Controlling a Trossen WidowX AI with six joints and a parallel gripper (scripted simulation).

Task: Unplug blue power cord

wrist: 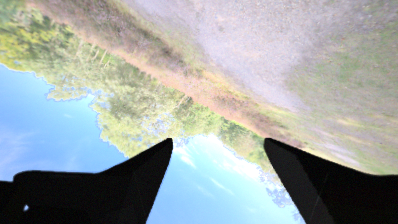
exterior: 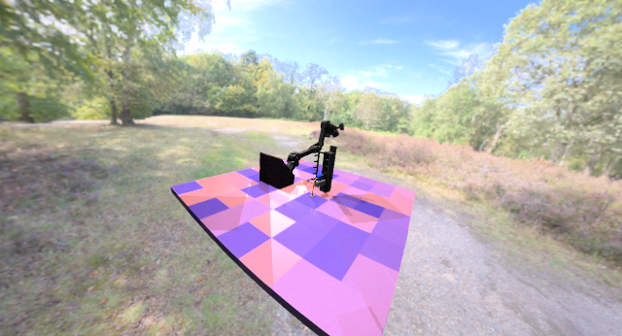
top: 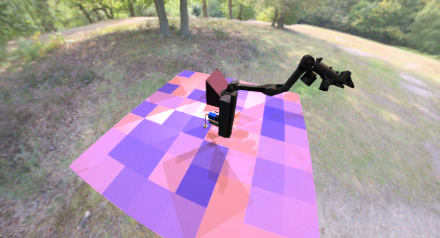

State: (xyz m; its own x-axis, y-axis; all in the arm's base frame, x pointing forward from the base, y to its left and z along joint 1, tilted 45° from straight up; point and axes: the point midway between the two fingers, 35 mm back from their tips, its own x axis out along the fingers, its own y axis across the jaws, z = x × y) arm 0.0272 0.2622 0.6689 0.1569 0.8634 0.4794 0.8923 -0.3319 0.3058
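Right now the blue plug is 640 mm to the right of my gripper tip, 250 mm below it and 240 mm ahead of it. The rest, counted from my gripper tip: grey square (710 mm to the right, 380 mm below, 240 mm ahead).
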